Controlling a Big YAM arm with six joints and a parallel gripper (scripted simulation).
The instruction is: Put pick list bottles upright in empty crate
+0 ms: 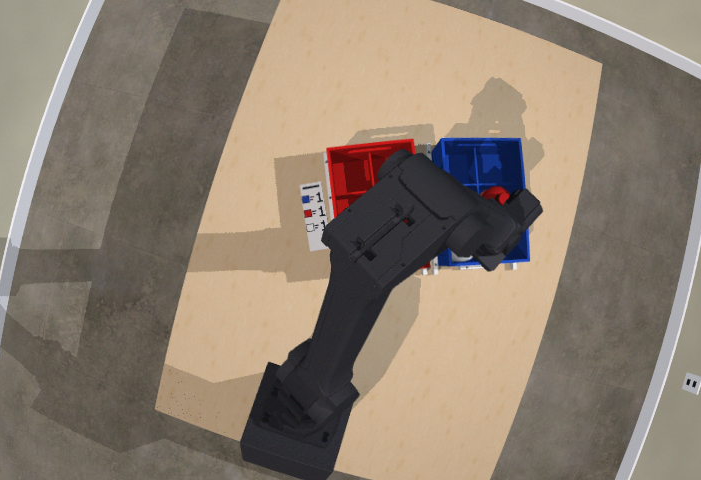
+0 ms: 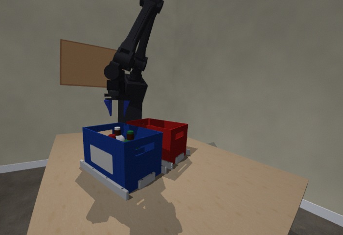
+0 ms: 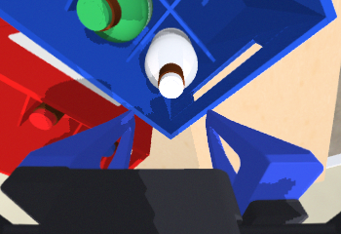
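The white-label bottle lies 14 cm below my hand. Also, from my hand: green-label bottle (9 cm ahead, 3 cm to the left, 14 cm below); then blue-label bottle (5 cm behind, 13 cm to the left, 14 cm below); then blue crate (10 cm ahead, 1 cm to the right, 14 cm below).
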